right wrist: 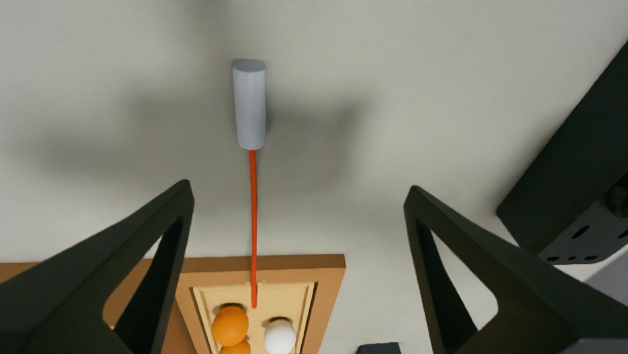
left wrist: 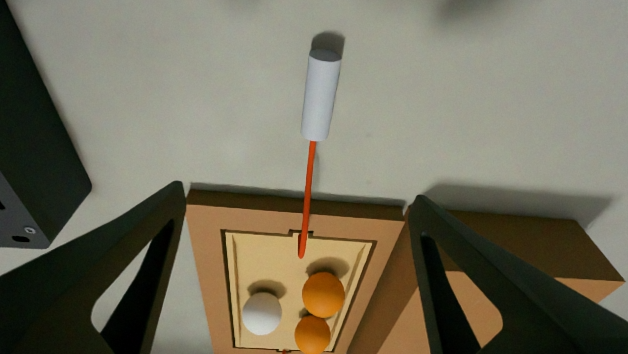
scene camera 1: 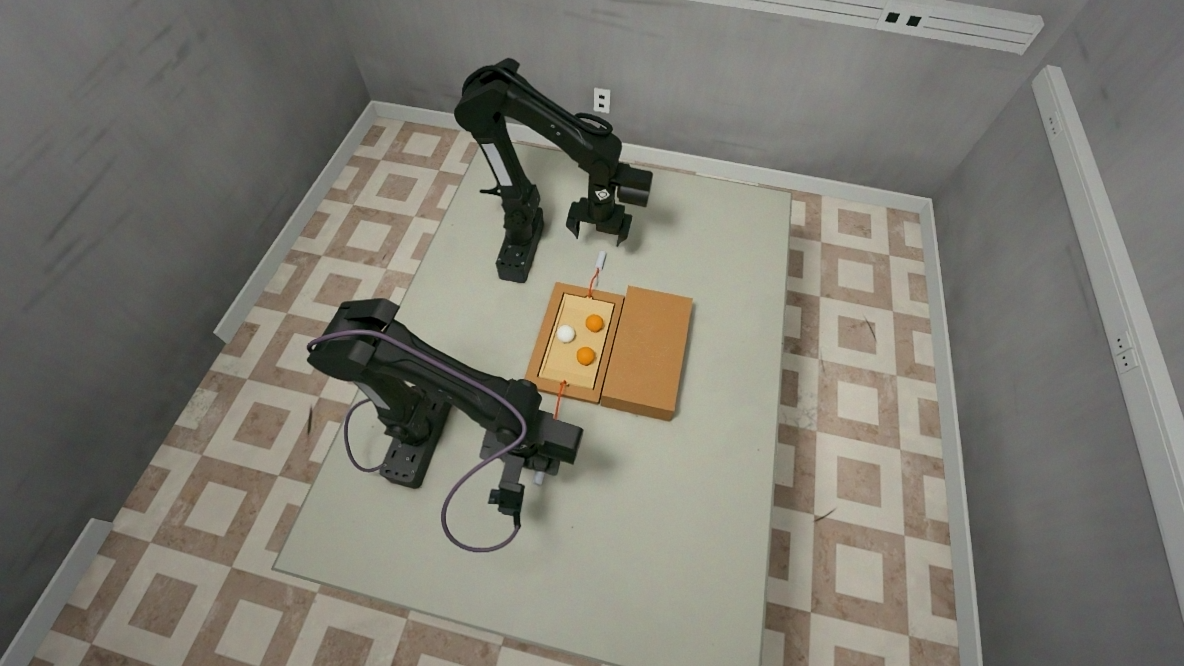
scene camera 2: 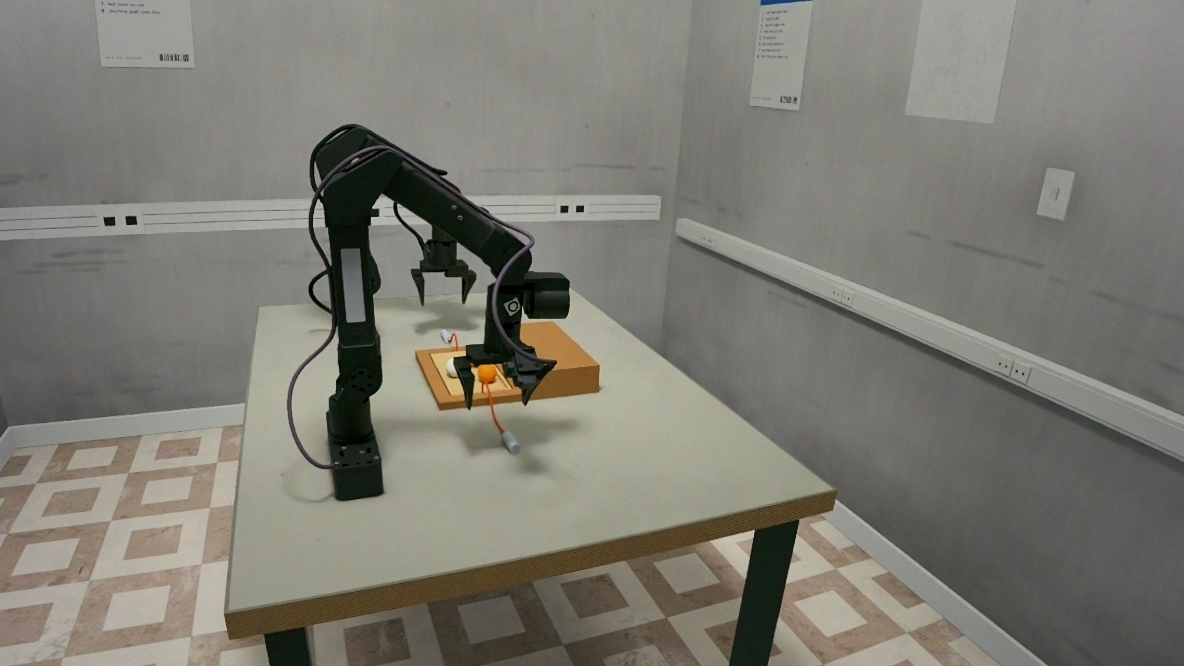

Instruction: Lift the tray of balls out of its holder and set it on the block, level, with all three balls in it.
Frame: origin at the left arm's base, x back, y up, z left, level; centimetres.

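Where they show: left gripper, fingertip midpoint: [left wrist: 302, 199] [scene camera 1: 597, 240] [scene camera 2: 443, 304]; right gripper, fingertip midpoint: [right wrist: 303, 192] [scene camera 2: 496, 406]; left arm's base, origin of the base link: [scene camera 1: 520, 238]; right arm's base, origin of the base link: [scene camera 1: 415, 431] [scene camera 2: 352, 441].
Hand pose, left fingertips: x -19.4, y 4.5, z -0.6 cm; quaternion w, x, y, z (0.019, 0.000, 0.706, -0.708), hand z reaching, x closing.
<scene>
Things, the pixels of their top centre, and the offset from my left fingertips.
- pale tray, middle of its top: [left wrist: 290, 305] [right wrist: 257, 330] [scene camera 2: 468, 370] [scene camera 1: 577, 338] dx +0.1, dy -7.4, dz -22.6 cm
- white ball, middle of its top: [left wrist: 259, 333] [scene camera 2: 455, 358] [scene camera 1: 565, 329] dx +2.9, dy -4.4, dz -22.5 cm
- brown block, middle of its top: [scene camera 2: 542, 344] [scene camera 1: 649, 344] dx -15.9, dy -3.0, dz -23.2 cm
The pale tray [scene camera 1: 581, 304] [left wrist: 265, 255] lies in its brown holder [scene camera 1: 547, 331] [scene camera 2: 431, 374] [left wrist: 207, 250] [right wrist: 327, 290]. It bears a white ball [scene camera 1: 565, 333] [left wrist: 262, 313] [right wrist: 280, 337] and two orange balls, one [scene camera 1: 594, 323] farther back, the other [scene camera 1: 586, 355] [right wrist: 230, 326] nearer. The brown block [scene camera 1: 649, 347] [left wrist: 525, 245] stands beside the holder. Red cords run from the tray ends to grey cylinders, one [scene camera 1: 600, 260] [left wrist: 321, 95] beyond, one [scene camera 2: 510, 441] [right wrist: 250, 105] nearer. My left gripper [scene camera 1: 597, 237] [scene camera 2: 443, 301] is open above the table near the far cylinder; my right gripper [scene camera 2: 497, 405] is open above the near one.
The left arm's base [scene camera 1: 514, 256] and right arm's base [scene camera 1: 405, 463] stand at the left of the table in scene camera 1. The right forearm [scene camera 1: 451, 360] passes over the table left of the holder. A purple cable [scene camera 1: 444, 505] loops beside the right gripper.
</scene>
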